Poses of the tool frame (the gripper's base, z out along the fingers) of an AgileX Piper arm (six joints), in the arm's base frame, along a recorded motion.
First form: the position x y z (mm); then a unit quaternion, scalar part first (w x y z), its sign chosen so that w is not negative.
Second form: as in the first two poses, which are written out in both.
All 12 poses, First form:
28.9, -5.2, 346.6, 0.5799, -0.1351, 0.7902, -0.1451
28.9, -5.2, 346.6, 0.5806, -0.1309, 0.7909, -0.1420
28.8, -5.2, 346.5, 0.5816, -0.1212, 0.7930, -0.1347
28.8, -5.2, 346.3, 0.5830, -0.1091, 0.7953, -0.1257
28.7, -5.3, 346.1, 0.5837, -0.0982, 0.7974, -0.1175
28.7, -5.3, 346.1, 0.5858, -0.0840, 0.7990, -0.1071
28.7, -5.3, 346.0, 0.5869, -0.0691, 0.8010, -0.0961
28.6, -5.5, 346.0, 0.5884, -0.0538, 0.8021, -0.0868
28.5, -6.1, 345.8, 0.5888, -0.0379, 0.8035, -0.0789
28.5, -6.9, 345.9, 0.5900, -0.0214, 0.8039, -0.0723
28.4, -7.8, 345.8, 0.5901, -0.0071, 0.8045, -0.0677
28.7, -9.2, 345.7, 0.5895, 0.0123, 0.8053, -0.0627
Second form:
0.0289, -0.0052, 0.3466, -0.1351, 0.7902, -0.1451, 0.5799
0.0289, -0.0052, 0.3466, -0.1309, 0.7909, -0.1420, 0.5806
0.0288, -0.0052, 0.3465, -0.1212, 0.7930, -0.1347, 0.5816
0.0288, -0.0052, 0.3463, -0.1091, 0.7953, -0.1257, 0.5830
0.0287, -0.0053, 0.3461, -0.0982, 0.7974, -0.1175, 0.5837
0.0287, -0.0053, 0.3461, -0.0840, 0.7990, -0.1071, 0.5858
0.0287, -0.0053, 0.3460, -0.0691, 0.8010, -0.0961, 0.5869
0.0286, -0.0055, 0.3460, -0.0538, 0.8021, -0.0868, 0.5884
0.0285, -0.0061, 0.3458, -0.0379, 0.8035, -0.0789, 0.5888
0.0285, -0.0069, 0.3459, -0.0214, 0.8039, -0.0723, 0.5900
0.0284, -0.0078, 0.3458, -0.0071, 0.8045, -0.0677, 0.5901
0.0287, -0.0092, 0.3457, 0.0123, 0.8053, -0.0627, 0.5895

